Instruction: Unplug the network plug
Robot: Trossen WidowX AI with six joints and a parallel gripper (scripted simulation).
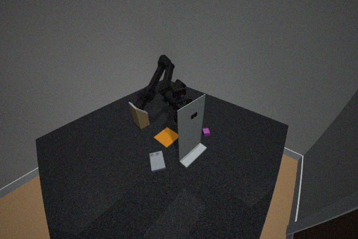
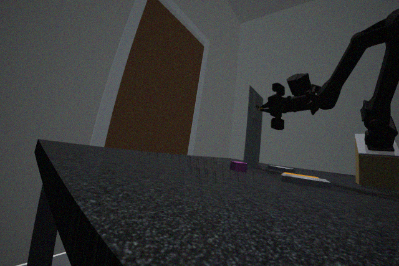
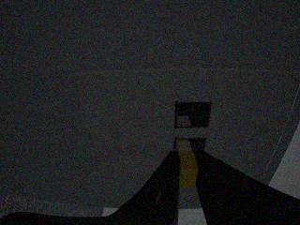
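Now: gripper tip 26 cm above the orange marked square, 16 cm past it and 2 cm to the left of it. The rest, counted from my gripper tip: grey upright panel: 10 cm below, 3 cm ahead, 1 cm to the left; network plug: right at my gripper tip.
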